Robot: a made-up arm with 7 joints.
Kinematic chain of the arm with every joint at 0, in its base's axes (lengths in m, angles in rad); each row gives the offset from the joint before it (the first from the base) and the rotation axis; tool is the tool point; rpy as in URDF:
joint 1: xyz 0 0 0.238 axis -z
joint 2: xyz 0 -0.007 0.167 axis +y
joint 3: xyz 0 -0.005 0.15 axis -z
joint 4: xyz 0 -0.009 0.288 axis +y
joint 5: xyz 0 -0.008 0.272 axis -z
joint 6: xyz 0 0 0.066 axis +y
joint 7: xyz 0 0 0.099 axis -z
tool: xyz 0 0 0 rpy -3.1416 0 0
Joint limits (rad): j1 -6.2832..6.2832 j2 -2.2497..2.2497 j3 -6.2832..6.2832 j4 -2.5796..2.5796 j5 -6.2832..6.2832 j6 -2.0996..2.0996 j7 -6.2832..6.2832
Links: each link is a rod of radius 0.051 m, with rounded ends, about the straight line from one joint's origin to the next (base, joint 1, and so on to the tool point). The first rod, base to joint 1, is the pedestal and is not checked.
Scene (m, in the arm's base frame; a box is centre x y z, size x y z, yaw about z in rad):
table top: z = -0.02
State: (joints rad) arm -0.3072 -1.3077 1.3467 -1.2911 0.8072 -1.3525 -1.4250
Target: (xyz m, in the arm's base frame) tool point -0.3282 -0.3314 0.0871
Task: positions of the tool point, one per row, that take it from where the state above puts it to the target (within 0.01 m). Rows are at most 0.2 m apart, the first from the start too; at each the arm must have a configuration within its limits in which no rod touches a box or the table.
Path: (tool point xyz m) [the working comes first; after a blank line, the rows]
Joints at the target: -1.2447 -1.6240 0.5249 -1.3583 0.6203 -1.3952 -1.4250
Straight joint move there: clear.

1: -0.5823 0.0464 0.3851
2: -0.5520 -0.1086 0.2748
3: -0.4626 -0.2418 0.1740
4: -0.3282 -0.3314 0.0871

